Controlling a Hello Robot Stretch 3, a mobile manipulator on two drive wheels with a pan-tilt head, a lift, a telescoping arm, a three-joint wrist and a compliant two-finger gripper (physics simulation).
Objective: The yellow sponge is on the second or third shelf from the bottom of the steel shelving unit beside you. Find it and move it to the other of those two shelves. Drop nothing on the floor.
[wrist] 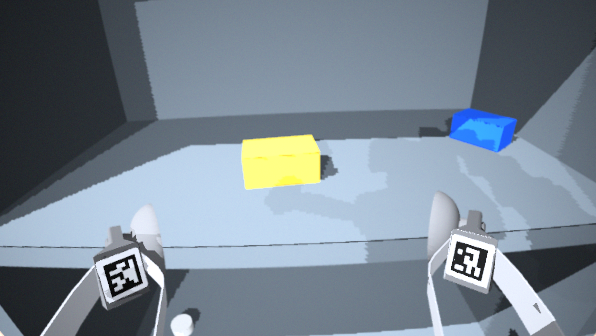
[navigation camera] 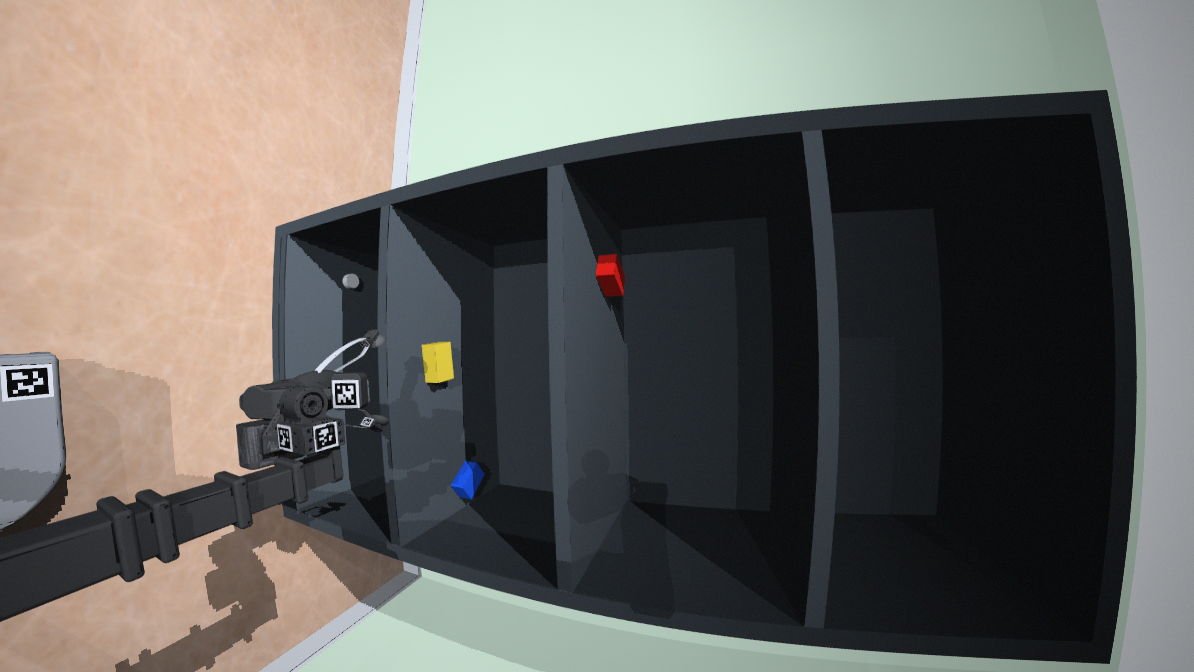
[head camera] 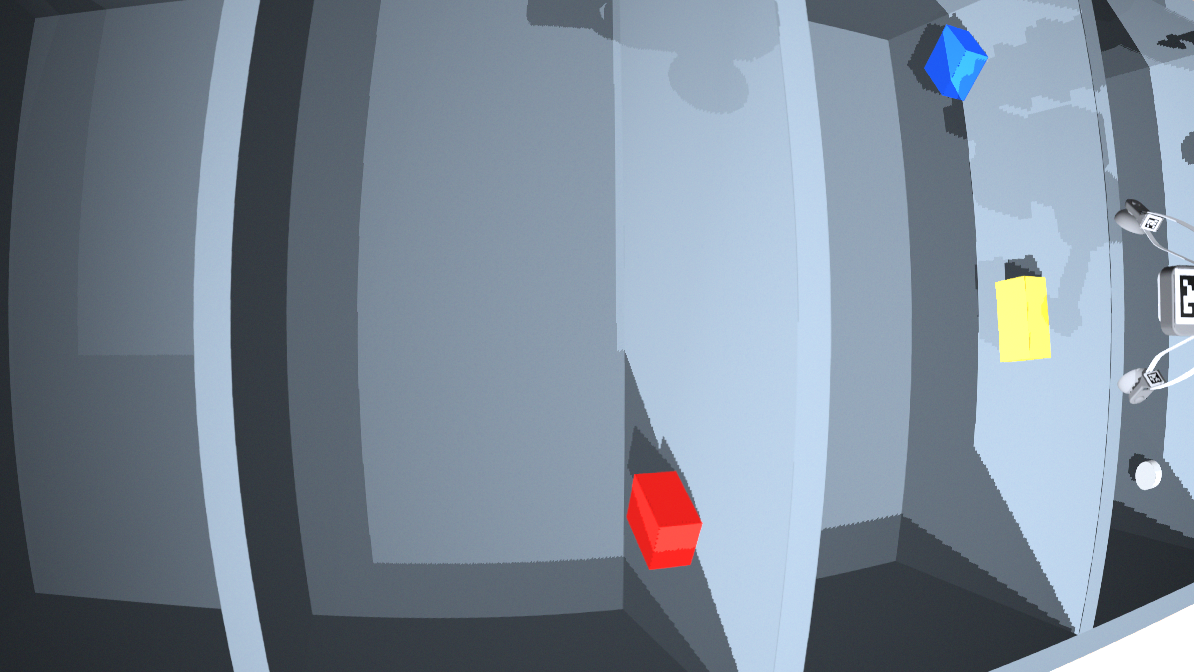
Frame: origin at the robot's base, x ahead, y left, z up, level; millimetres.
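Where they show: gripper, fingertip midpoint: (navigation camera: 382,379) (head camera: 1125,301).
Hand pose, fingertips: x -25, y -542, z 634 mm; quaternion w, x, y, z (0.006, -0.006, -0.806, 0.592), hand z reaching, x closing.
Note:
Things, the pixels of their top centre, and the offset from my fingertips. "*": a spot on its surface instead.
- yellow sponge, middle of its top: (head camera: 1012,319) (navigation camera: 444,361) 15 mm ahead, 250 mm right, 55 mm down
- bottom, surface spot: (head camera: 1052,434) * 158 mm ahead, 205 mm right, 100 mm down
- steel shelving unit, surface spot: (head camera: 213,333) (navigation camera: 828,363) * 24 mm ahead, 100 mm right, 797 mm up
- blue block, middle of its top: (head camera: 944,59) (navigation camera: 474,480) 348 mm back, 345 mm right, 55 mm down
- red block, middle of its top: (head camera: 641,522) (navigation camera: 619,275) 219 mm ahead, 348 mm right, 402 mm up
- white cylinder, middle of its top: (head camera: 1145,475) (navigation camera: 353,280) 284 mm ahead, 326 mm right, 533 mm down
The yellow sponge (head camera: 1023,319) (navigation camera: 436,362) (wrist: 281,162) lies on the second shelf from the bottom (head camera: 1052,434) (navigation camera: 426,292) (wrist: 210,200), near the middle of its width. The steel shelving unit (head camera: 213,333) (navigation camera: 821,375) appears turned sideways in the head and navigation views. The third shelf from the bottom (head camera: 710,208) (navigation camera: 558,333) is above the sponge. My gripper (head camera: 1133,301) (navigation camera: 377,380) (wrist: 295,224) is open and empty, by the front edge of the second shelf. In the wrist view the sponge shows beyond the fingertips, left of the midline between them, apart from both fingers.
A blue block (head camera: 956,62) (navigation camera: 467,480) (wrist: 482,130) lies on the sponge's shelf, to its right in the wrist view. A red block (head camera: 664,517) (navigation camera: 609,275) lies on the third shelf. A white cylinder (head camera: 1148,474) (navigation camera: 350,281) (wrist: 182,325) is on the bottom shelf. Side walls bound the shelves.

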